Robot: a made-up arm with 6 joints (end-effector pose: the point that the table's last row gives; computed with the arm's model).
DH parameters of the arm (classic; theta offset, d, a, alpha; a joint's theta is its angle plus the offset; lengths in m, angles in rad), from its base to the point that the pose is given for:
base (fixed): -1.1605 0 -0.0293 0
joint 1: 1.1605 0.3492 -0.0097 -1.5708
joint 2: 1.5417 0 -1.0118 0
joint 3: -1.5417 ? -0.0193 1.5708
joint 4: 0 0.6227 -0.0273 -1.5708
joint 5: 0 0.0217 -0.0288 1.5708
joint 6: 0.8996 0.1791 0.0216 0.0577
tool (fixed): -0.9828 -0.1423 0 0
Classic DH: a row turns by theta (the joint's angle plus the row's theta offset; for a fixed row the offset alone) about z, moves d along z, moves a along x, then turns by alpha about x.
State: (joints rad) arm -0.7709 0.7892 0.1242 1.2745 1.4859 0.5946
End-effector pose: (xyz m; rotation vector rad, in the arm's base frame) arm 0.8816 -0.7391 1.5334 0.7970 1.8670 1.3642
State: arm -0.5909 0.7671 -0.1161 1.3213 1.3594 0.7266
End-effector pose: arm 0.8780 -0.4913 1.6657 0.5204 1.7442 1.4769
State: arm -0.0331 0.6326 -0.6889 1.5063 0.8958 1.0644
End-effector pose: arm 0.4560 0.0415 1.8586 -0.3829 1.1453 2.2083
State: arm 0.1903 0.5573 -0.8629 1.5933 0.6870 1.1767
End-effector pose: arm 0.2243 0.0860 1.8558 -0.7599 0.8136 2.5672
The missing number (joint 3, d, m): 0.0539
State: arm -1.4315 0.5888 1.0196 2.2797 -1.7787 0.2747
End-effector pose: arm 0.1243 -1.0803 1.2002 1.6272 -1.8144 -0.8231
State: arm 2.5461 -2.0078 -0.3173 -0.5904 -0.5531 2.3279
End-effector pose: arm 1.0110 -0.8027 -0.5988 1.0981 -2.7409 0.7424
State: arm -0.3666 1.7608 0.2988 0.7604 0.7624 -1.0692
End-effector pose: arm 1.4933 -0.4775 -0.0830 -0.3776 2.5113 0.2515
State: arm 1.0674 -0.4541 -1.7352 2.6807 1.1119 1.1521
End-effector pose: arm -0.5167 -0.8605 0.8321 -2.7421 -0.3117 0.3190
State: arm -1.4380 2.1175 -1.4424 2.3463 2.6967 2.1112
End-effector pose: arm 0.2151 -1.1619 0.3605 -1.3671 -1.9778 -1.2686
